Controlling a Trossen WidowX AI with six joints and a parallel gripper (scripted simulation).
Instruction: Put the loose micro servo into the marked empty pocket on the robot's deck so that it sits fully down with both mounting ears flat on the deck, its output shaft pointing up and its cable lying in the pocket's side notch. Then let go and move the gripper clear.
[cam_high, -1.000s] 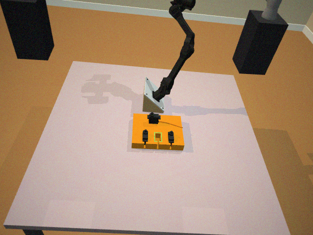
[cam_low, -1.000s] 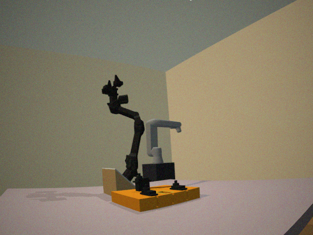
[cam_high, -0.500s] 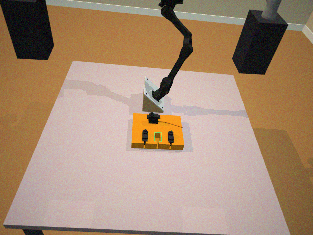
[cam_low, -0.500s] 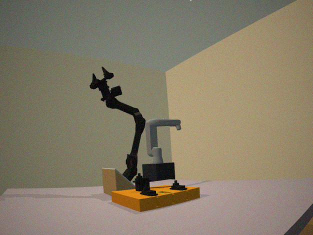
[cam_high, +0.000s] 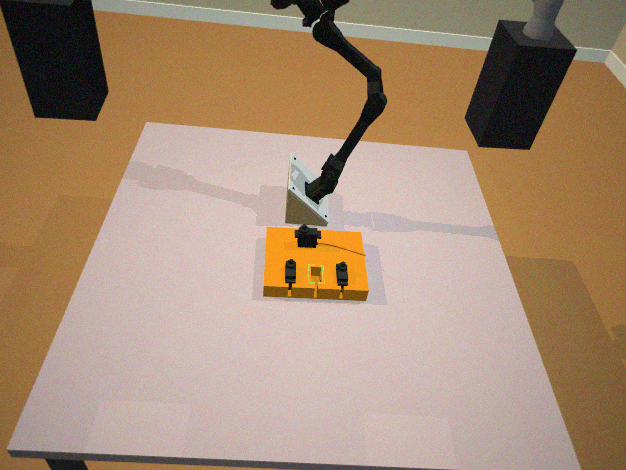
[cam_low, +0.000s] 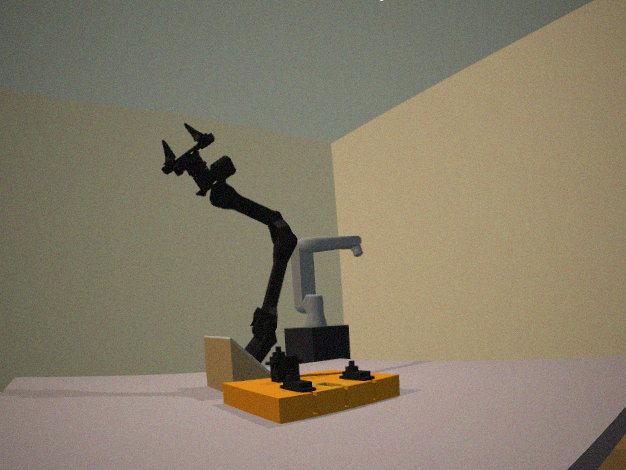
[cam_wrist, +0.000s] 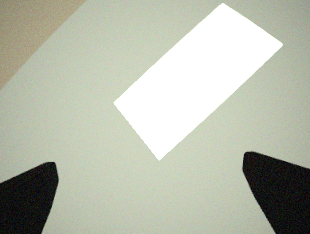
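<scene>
My gripper tip is now 730 mm above the orange deck, 370 mm short of it and 170 mm to the right of it.
</scene>
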